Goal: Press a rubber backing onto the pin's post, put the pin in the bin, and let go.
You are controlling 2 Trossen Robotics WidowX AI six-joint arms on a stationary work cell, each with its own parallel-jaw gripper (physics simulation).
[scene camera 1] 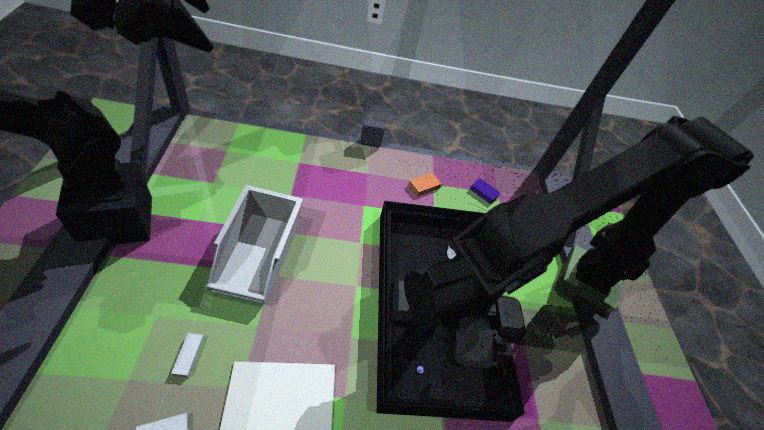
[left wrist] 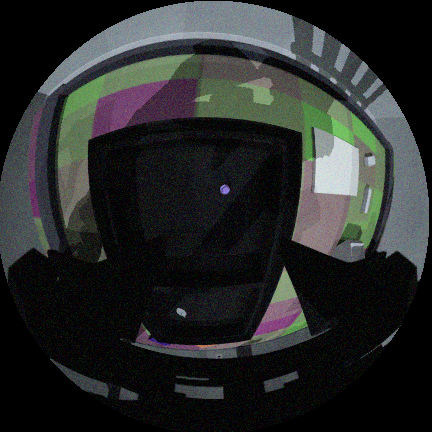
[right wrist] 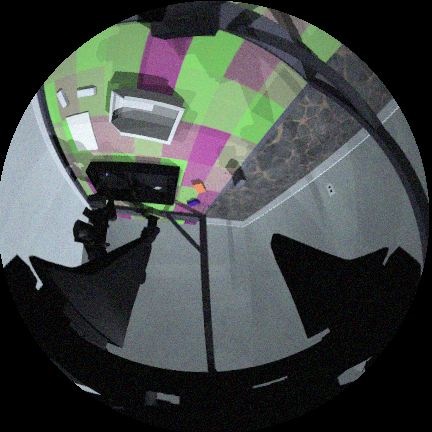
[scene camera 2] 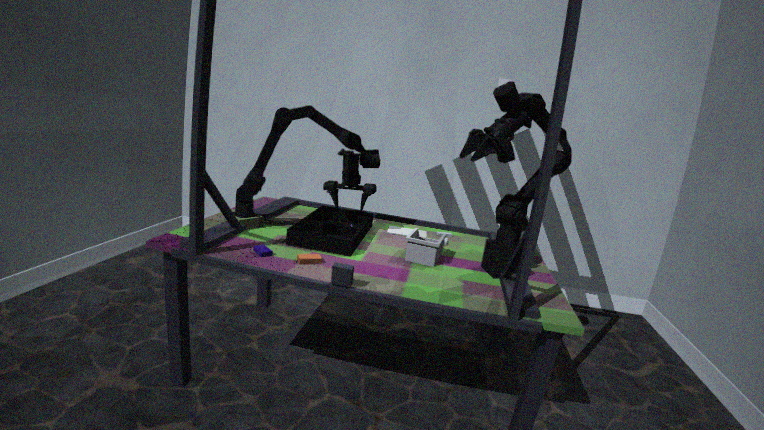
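Seen in the pictures: left gripper, fingertip midpoint: (scene camera 1: 435, 334) (left wrist: 224, 243) (right wrist: 108, 188) (scene camera 2: 349, 210); right gripper, fingertip midpoint: (scene camera 1: 209, 29) (right wrist: 211, 241) (scene camera 2: 465, 158); left arm's base, link origin: (scene camera 1: 594, 274) (right wrist: 152, 217) (scene camera 2: 243, 214); right arm's base, link origin: (scene camera 1: 99, 186) (scene camera 2: 507, 245).
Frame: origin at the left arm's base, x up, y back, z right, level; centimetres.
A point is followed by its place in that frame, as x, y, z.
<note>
The small pale pin (scene camera 1: 451, 252) @(-3.2, -25.4, -10.4) (left wrist: 181, 312) @(-3.2, -25.3, -10.8) (right wrist: 158, 188) @(-2.9, -25.3, -10.3) lies in the far compartment of the black tray (scene camera 1: 382, 320) @(0.5, -29.2, -32.6) (scene camera 2: 320, 243) @(-1.4, -33.2, -6.1). The small purple rubber backing (scene camera 1: 420, 369) @(-2.7, -20.3, -34.5) (left wrist: 225, 189) @(-2.6, -20.3, -34.4) (right wrist: 106, 174) @(-2.6, -20.4, -34.3) lies in the tray's near compartment, apart from the pin. The pale grey bin (scene camera 1: 235, 294) @(-0.8, -51.1, -41.9) (scene camera 2: 422, 255) @(-1.0, -58.2, -25.2) (right wrist: 145, 137) @(3.7, -51.0, -28.6) stands left of the tray in scene camera 1. My left gripper (scene camera 2: 349, 208) @(3.5, -21.0, -31.2) (left wrist: 224, 243) @(3.5, -21.0, -31.2) is open and empty, pointing down above the tray; its fingers blend into the dark tray in the left wrist view. My right gripper (scene camera 2: 484, 158) (right wrist: 211, 241) @(30.3, -67.1, -24.9) is open and empty, high above the table.
An orange block (scene camera 1: 425, 184) @(-2.2, -37.8, 1.8) (scene camera 2: 309, 259) @(-2.5, -39.5, 3.8) and a blue block (scene camera 1: 484, 190) @(-2.4, -26.2, 9.2) (scene camera 2: 262, 250) @(-2.4, -27.3, 11.1) lie beyond the tray. A dark cube (scene camera 1: 372, 134) @(-0.2, -54.5, 5.7) (scene camera 2: 342, 274) @(-0.1, -55.8, 7.7) stands at the table edge. A white panel (scene camera 1: 283, 395) @(-3.3, -35.7, -49.0) and a white block (scene camera 1: 187, 354) @(-2.7, -50.7, -52.2) lie near the bin.
</note>
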